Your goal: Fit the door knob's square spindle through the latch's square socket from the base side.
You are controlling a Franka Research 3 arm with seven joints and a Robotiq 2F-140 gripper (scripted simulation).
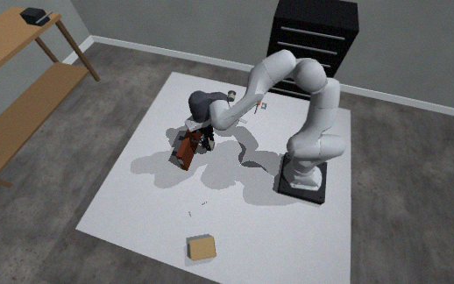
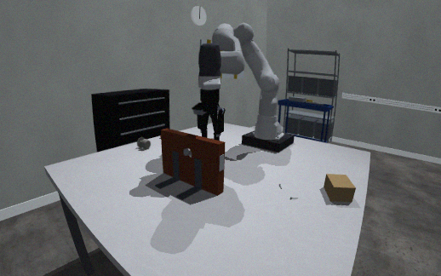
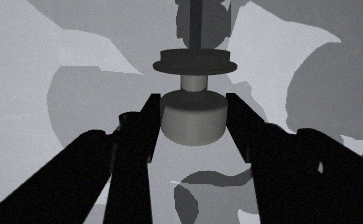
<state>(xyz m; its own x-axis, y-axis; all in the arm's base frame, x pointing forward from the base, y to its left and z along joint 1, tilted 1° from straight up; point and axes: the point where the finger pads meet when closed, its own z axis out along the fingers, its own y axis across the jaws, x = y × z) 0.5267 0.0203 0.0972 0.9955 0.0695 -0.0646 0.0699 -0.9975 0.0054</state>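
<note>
My gripper is now 3 cm short of the grey door knob and 2 cm above it. Also, from my hand: cardboard box 16 cm behind, 53 cm to the left, 12 cm below; then orange-handled screwdriver 18 cm behind, 51 cm to the right, 14 cm below; then red-brown wooden door block 13 cm ahead, 1 cm to the left, 4 cm below.
</note>
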